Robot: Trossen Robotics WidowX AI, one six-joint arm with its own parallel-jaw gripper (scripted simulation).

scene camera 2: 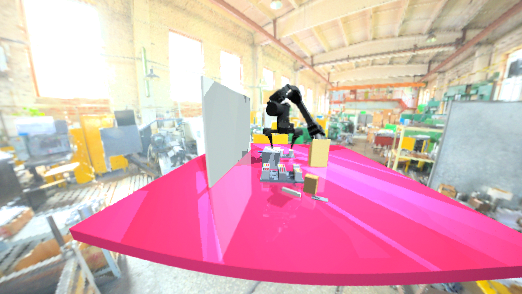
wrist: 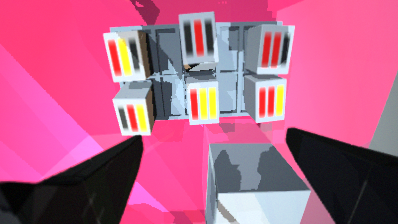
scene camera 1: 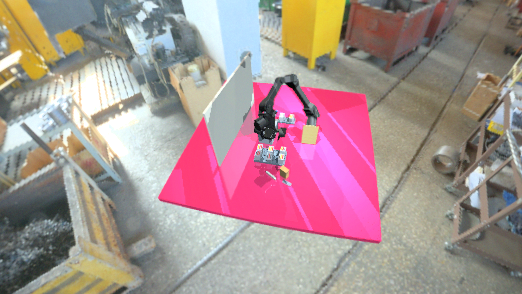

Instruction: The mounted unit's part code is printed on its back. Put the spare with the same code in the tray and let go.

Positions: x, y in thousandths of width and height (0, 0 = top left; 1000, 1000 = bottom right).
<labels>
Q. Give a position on a tall upright panel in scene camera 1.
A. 430, 396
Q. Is my gripper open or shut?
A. Open.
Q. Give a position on a tall upright panel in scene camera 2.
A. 434, 423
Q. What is my gripper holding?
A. Nothing.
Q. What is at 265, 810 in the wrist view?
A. My gripper.
</labels>
